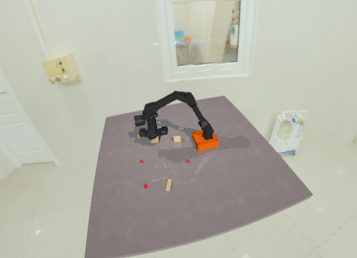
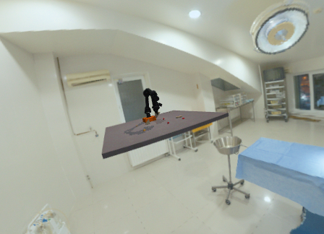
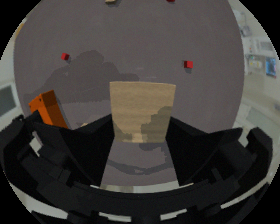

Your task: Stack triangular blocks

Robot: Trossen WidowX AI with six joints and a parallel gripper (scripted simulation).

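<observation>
The tiny wooden bit is 240 mm behind my gripper tip, 210 mm to the right of it and 110 mm below it. From my gripper tip the other things lie so: tiny orange piece 120 mm ahead, 230 mm to the right, 110 mm below; then light wooden triangular block 10 mm above.
</observation>
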